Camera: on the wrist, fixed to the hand. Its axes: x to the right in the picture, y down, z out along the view.
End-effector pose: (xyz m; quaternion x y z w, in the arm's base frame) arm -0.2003 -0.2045 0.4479 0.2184 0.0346 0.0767 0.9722
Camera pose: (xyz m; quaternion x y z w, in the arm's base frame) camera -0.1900 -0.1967 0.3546 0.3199 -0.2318 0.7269 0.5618
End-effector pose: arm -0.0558 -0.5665 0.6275 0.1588 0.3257 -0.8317 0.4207
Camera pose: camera -0.0931 -0.5019 0.5700 0.3108 -0.0664 -0.3119 0.8954
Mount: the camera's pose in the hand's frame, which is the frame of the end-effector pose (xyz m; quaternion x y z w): 0.0146 -0.0345 -0.0864 0.1454 -0.1106 0.7253 0.6638
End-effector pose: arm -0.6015 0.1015 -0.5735 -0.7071 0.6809 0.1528 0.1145
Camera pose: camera -0.5615 0.0576 -0.5004 0.0580 0.9743 0.1637 0.1433
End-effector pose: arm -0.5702 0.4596 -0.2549 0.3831 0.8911 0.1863 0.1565
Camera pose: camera -0.6378 0.4301 -0.1963 0.9439 0.3234 0.0652 0.0116
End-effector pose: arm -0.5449 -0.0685 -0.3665 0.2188 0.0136 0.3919 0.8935
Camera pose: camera -0.5278 -0.0459 -0.4563 0.3284 -0.1915 0.8820 0.2785
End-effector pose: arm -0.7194 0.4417 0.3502 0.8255 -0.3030 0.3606 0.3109
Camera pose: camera -0.7214 0.5224 0.3987 -0.4133 0.7818 -0.4176 0.2087
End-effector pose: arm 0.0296 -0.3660 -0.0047 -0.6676 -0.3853 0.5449 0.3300
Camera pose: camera 0.1107 -0.3383 0.0344 0.6144 -0.2712 -0.7309 0.1217
